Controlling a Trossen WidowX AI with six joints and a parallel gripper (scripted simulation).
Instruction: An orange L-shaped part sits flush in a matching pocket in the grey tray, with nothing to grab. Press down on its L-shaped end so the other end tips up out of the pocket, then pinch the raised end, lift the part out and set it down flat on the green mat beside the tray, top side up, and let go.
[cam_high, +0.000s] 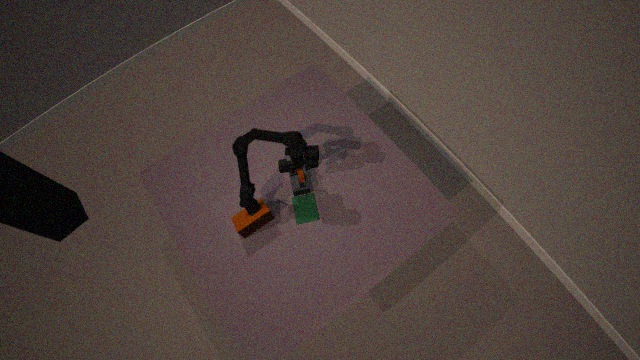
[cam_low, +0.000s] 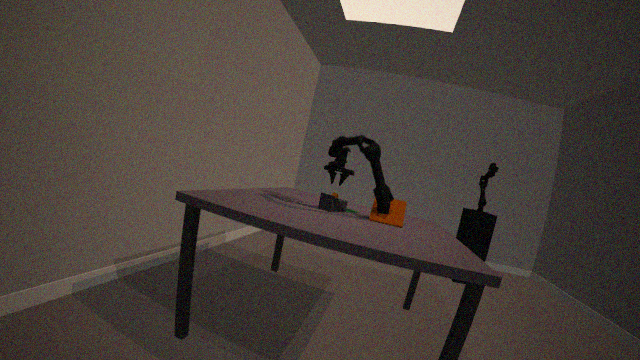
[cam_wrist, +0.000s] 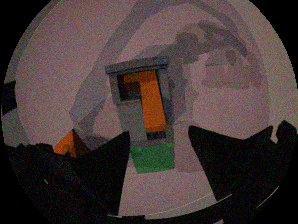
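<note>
Right now the orange L-shaped part is 30 mm to the left of my gripper tip and 110 mm below it. Round my gripper tip: green mat (90 mm behind, 120 mm to the right, 160 mm below).
</note>
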